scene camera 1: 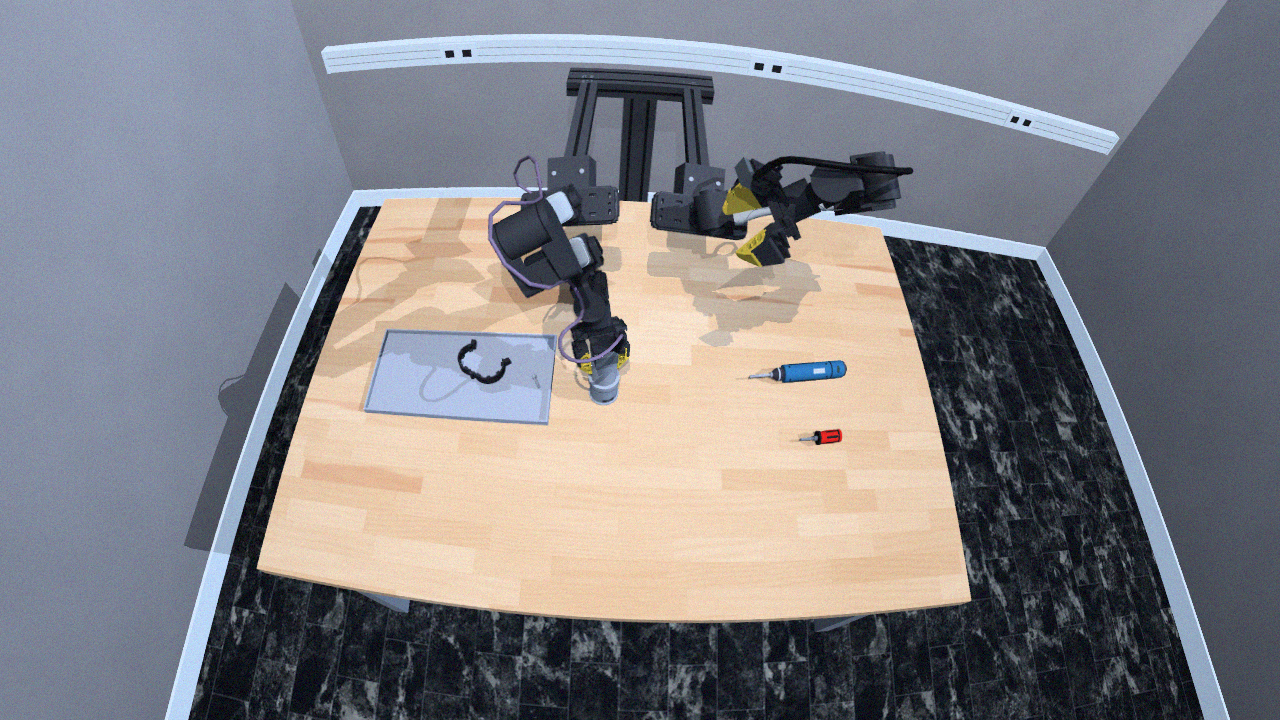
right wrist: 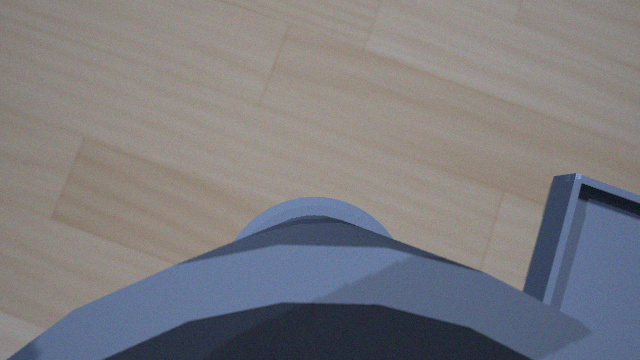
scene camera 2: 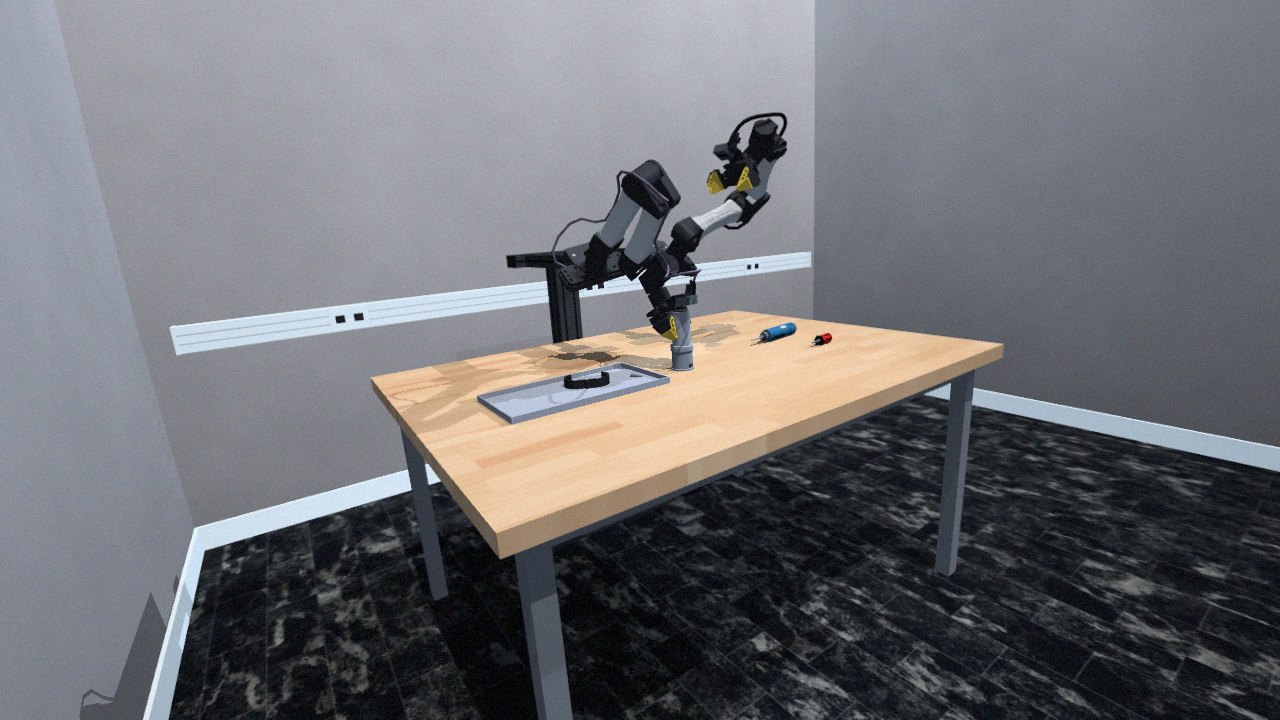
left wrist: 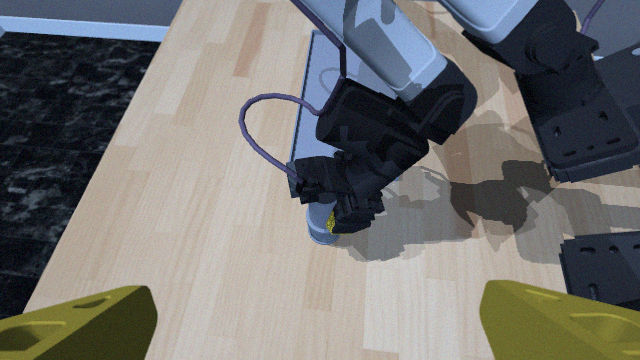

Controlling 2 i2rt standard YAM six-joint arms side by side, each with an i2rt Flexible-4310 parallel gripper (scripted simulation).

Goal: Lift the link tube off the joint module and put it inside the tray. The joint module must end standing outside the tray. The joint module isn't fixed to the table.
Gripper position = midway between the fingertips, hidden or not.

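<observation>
There's a tray here, and you'd find the tray at [scene camera 1: 417, 371], [scene camera 2: 522, 403] and [right wrist: 578, 265]. I can see my left gripper [scene camera 1: 730, 232] [scene camera 2: 723, 191] [left wrist: 317, 298] as well, and then there's my right gripper [scene camera 2: 681, 338] [left wrist: 325, 210].
</observation>
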